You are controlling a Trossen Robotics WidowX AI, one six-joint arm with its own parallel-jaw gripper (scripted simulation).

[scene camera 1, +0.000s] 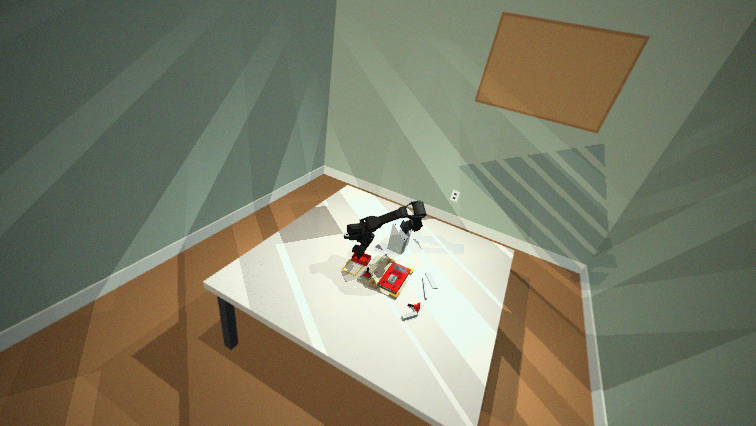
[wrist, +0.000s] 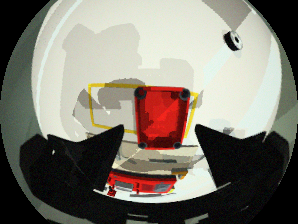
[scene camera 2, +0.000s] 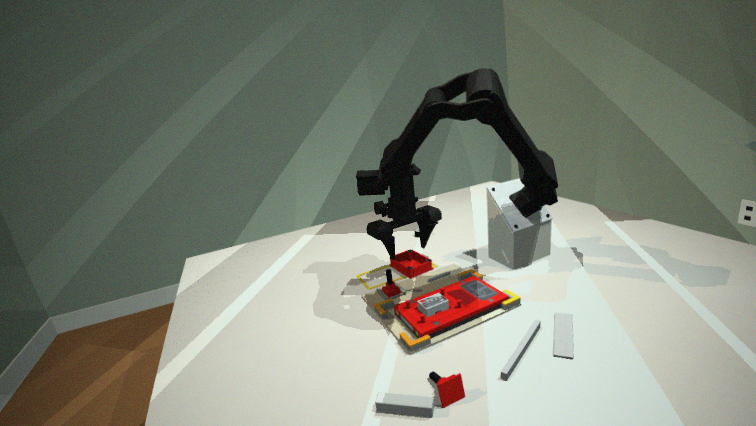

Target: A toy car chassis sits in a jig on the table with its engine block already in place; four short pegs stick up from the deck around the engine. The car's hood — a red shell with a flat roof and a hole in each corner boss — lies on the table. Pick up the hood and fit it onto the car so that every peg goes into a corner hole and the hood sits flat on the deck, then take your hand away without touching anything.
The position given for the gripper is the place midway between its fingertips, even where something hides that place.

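Observation:
Red hood [scene camera 2: 410, 263], also [wrist: 161, 112]. The gripper [scene camera 2: 408, 253], also [wrist: 160, 128]: open, holding nothing.

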